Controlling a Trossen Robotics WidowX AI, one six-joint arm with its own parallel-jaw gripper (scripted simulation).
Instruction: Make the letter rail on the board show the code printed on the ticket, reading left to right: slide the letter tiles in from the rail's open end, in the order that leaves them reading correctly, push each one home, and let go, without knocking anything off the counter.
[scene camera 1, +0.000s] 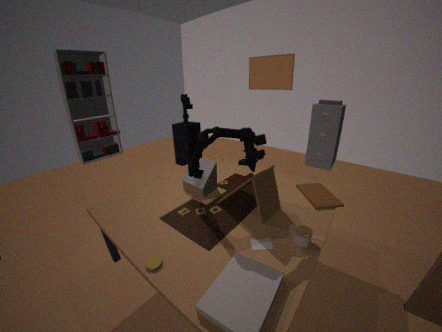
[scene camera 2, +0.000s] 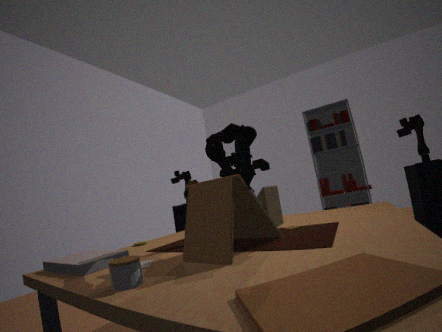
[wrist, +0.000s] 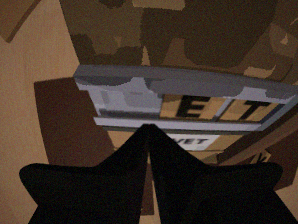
Labels:
A slanted board (scene camera 1: 264, 183): 105 cm from the lens. A dark mat (scene camera 1: 207, 229): 103 cm from the lens.

